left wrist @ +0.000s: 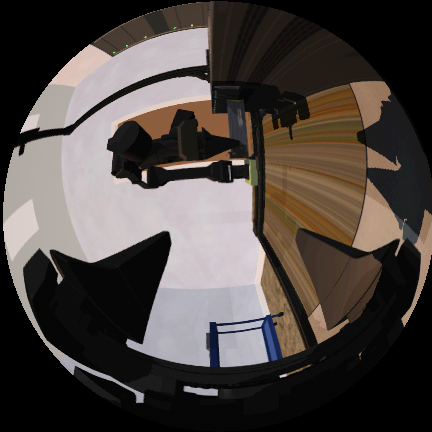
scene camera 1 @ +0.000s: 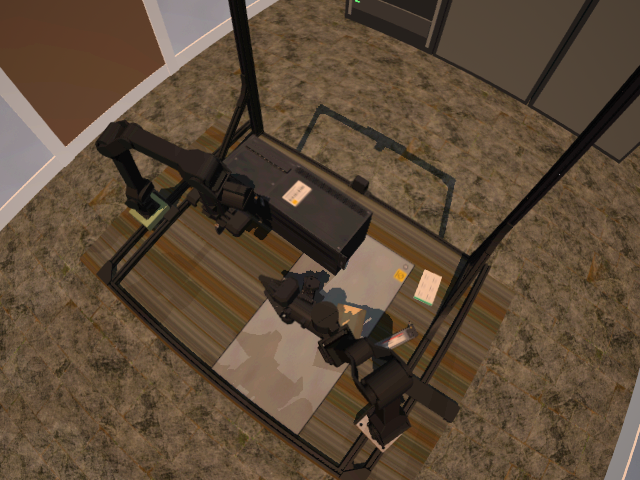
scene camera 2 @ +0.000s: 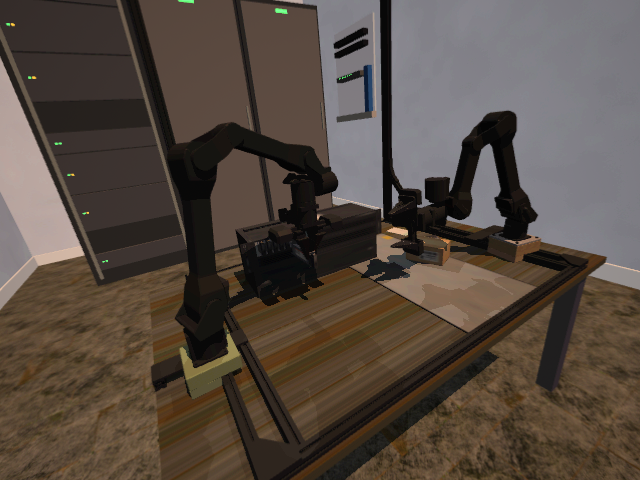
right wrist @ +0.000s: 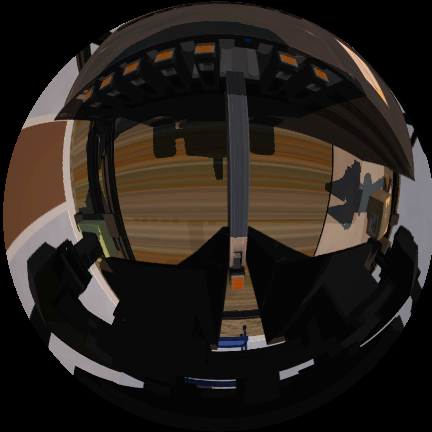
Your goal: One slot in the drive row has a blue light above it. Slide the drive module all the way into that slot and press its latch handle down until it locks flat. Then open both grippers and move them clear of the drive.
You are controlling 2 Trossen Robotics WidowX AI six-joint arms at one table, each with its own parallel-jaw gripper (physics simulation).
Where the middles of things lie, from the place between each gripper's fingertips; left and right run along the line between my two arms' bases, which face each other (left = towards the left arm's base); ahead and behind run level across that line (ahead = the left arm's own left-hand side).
I see my left gripper 6 cm past the grey mat (scene camera 1: 278, 367), 13 cm to the right of it and 17 cm above it.
The grey mat is 35 cm to the left of my right hand and 13 cm below it.
